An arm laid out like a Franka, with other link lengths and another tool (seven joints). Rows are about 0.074 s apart.
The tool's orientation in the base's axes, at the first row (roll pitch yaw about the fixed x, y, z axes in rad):
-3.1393 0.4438 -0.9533
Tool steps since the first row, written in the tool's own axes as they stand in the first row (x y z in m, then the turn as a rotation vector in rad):
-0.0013 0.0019 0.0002 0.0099 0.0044 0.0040
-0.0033 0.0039 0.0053 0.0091 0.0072 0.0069
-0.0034 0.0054 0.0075 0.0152 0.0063 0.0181
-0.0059 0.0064 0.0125 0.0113 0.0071 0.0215
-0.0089 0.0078 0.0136 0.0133 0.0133 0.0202
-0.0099 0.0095 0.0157 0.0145 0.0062 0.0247
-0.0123 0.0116 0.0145 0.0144 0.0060 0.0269
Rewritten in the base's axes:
-0.0023 -0.0001 0.0004 0.0006 -0.0084 -0.0079
-0.0062 0.0020 -0.0034 -0.0028 -0.0084 -0.0102
-0.0080 0.0020 -0.0053 -0.0017 -0.0085 -0.0229
-0.0114 0.0050 -0.0088 -0.0052 -0.0049 -0.0243
-0.0144 0.0068 -0.0085 -0.0089 -0.0104 -0.0240
-0.0168 0.0073 -0.0099 -0.0036 -0.0056 -0.0285
-0.0195 0.0074 -0.0078 -0.0040 -0.0046 -0.0305

